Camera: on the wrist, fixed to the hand. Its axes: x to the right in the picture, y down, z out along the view.
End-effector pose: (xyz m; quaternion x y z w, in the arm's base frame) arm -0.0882 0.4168 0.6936 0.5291 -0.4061 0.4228 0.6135
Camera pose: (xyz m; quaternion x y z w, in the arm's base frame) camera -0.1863 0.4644 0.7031 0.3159 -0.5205 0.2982 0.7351
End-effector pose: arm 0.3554 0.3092 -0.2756 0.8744 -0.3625 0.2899 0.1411
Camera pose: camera 0.2573 0.2680 -0.2500 0.7861 -0.4480 0.1761 0.3877
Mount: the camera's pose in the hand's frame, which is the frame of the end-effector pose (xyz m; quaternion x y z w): -0.0175 0.0999 -0.0412 -0.2941 0.0034 0.0192 0.9556
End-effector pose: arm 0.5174 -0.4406 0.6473 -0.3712 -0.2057 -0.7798 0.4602
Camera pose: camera 0.5936 -0.5071 0.6054 -0.4914 0.0415 -0.7981 0.3463
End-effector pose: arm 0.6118 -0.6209 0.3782 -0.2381 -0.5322 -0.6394 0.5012
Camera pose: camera 0.7173 -0.6451 0.3945 -0.3830 -0.3142 -0.7587 0.4230
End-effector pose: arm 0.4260 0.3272 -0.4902 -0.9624 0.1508 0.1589 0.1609
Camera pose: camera 0.3867 0.2265 -0.4732 0.9646 -0.1164 -0.1960 0.1328
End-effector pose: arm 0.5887 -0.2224 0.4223 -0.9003 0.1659 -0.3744 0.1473
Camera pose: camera 0.5285 -0.3111 0.4003 0.8992 -0.2864 0.3092 0.1174
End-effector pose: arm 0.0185 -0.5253 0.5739 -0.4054 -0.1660 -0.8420 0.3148
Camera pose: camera 0.0694 -0.6150 0.5372 -0.4803 0.0979 -0.8488 0.1983
